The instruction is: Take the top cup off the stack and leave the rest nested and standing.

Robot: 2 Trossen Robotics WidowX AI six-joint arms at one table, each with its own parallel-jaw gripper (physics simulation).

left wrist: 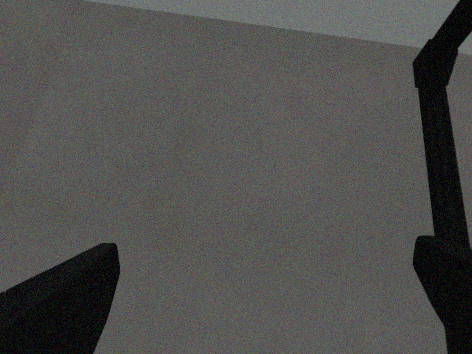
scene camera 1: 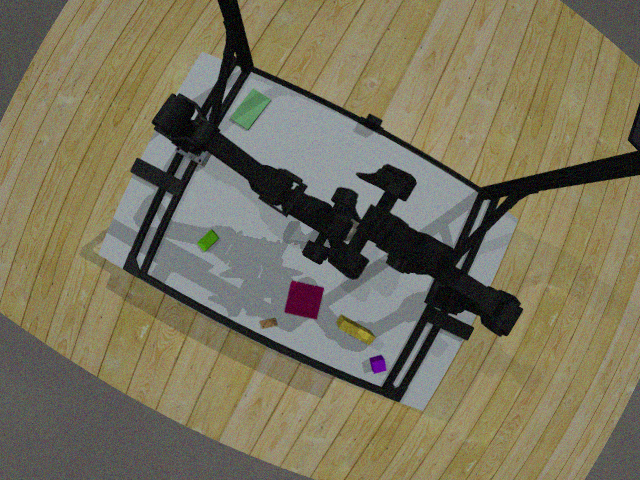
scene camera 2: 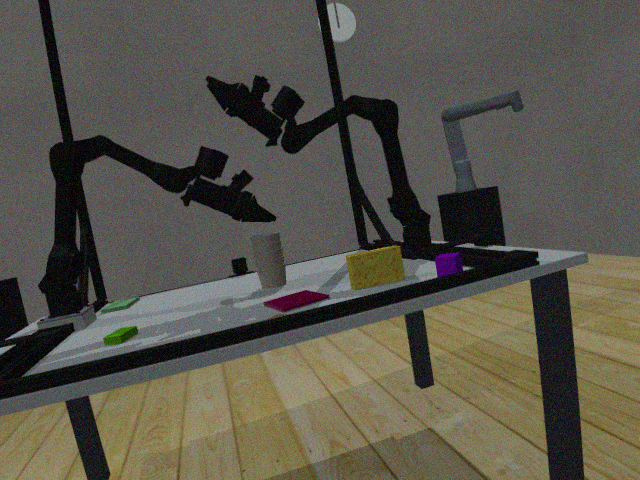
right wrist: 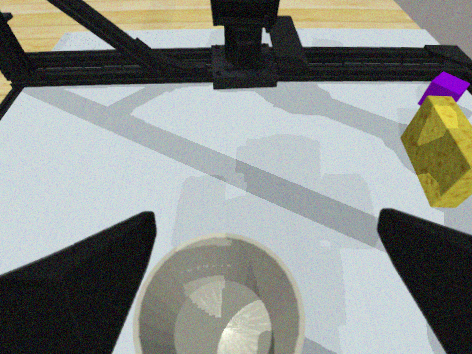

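Seen in the pictures: left gripper, fingertip midpoint: (left wrist: 266, 253) (scene camera 1: 341, 202) (scene camera 2: 207, 80); right gripper, fingertip midpoint: (scene camera 2: 273, 219) (right wrist: 266, 220); left arm's base, link origin: (scene camera 1: 445, 294) (scene camera 2: 419, 246) (right wrist: 242, 59); right arm's base, link origin: (scene camera 2: 66, 313).
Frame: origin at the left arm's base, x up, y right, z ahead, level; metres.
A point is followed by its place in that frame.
Note:
The beige cup stack (scene camera 2: 269, 259) (right wrist: 218, 298) stands upright on the white table (scene camera 1: 309, 133) @(x -0.021, y 0.277, z 0.597 m) (scene camera 2: 199, 305) @(x -0.021, y 0.019, z 0.586 m). In the right wrist view its open mouth lies low between the two fingers. My right gripper (scene camera 2: 267, 216) @(x 0.143, y 0.029, z 0.372 m) (right wrist: 266, 220) @(x 0.143, y 0.029, z 0.372 m) is open and empty and hangs just above the stack, pointing down at it. My left gripper (scene camera 2: 215, 87) @(x 0.503, y 0.052, z 0.466 m) is open and empty, raised high and pointing away from the table. One left fingertip (left wrist: 90, 291) @(x 0.484, y 0.008, z 0.454 m) shows against the grey wall. In the top view the crossed arms hide the stack.
A magenta flat square (scene camera 1: 304, 299) @(x -0.013, y -0.186, z 0.405 m) (scene camera 2: 296, 300) @(x -0.013, y -0.208, z 0.407 m), a yellow sponge (scene camera 1: 356, 330) @(x 0.048, y -0.200, z 0.236 m) (scene camera 2: 375, 267) @(x 0.016, y -0.220, z 0.237 m), a purple cube (scene camera 1: 377, 364) @(x 0.019, y -0.283, z 0.118 m) (scene camera 2: 448, 264) @(x 0.004, y -0.304, z 0.121 m), a green block (scene camera 1: 208, 240) @(x -0.007, y -0.142, z 0.738 m) (scene camera 2: 120, 335) @(x -0.007, y -0.174, z 0.736 m), a pale green card (scene camera 1: 250, 109) @(x -0.011, y 0.272, z 0.794 m) and a small brown piece (scene camera 1: 269, 323) @(x -0.014, y -0.298, z 0.471 m) lie around. A black frame rail (right wrist: 164, 67) @(x 0.006, y 0.123, z 0.026 m) borders the table.

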